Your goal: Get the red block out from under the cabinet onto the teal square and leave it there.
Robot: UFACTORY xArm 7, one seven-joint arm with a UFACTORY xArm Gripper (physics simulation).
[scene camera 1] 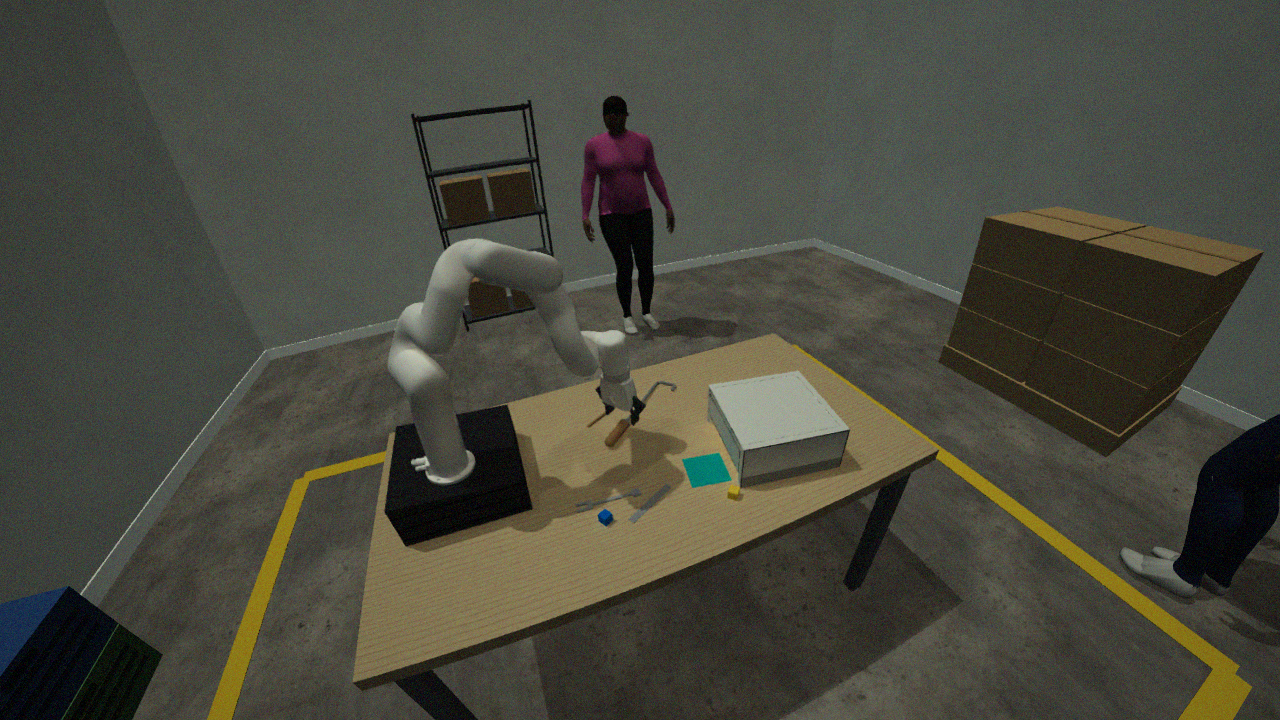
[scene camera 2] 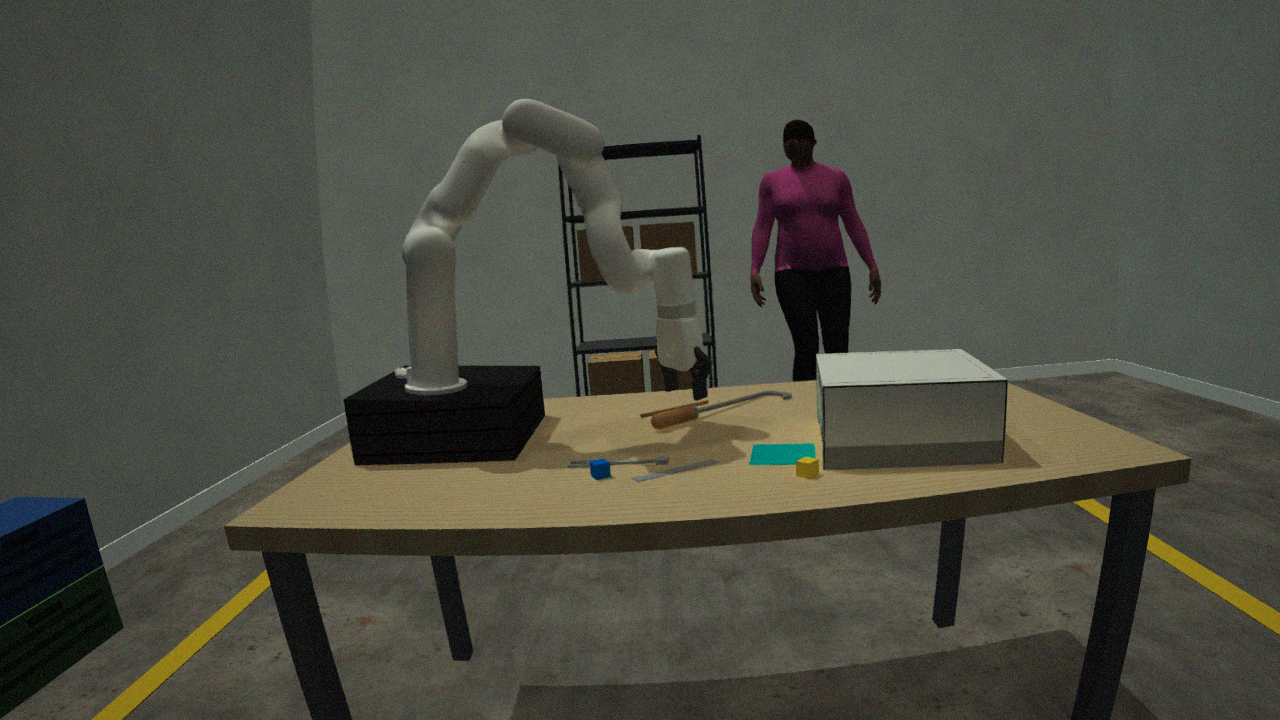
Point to a teal square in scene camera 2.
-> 775,454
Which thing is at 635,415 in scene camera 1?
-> The gripper.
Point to a teal square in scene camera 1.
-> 710,469
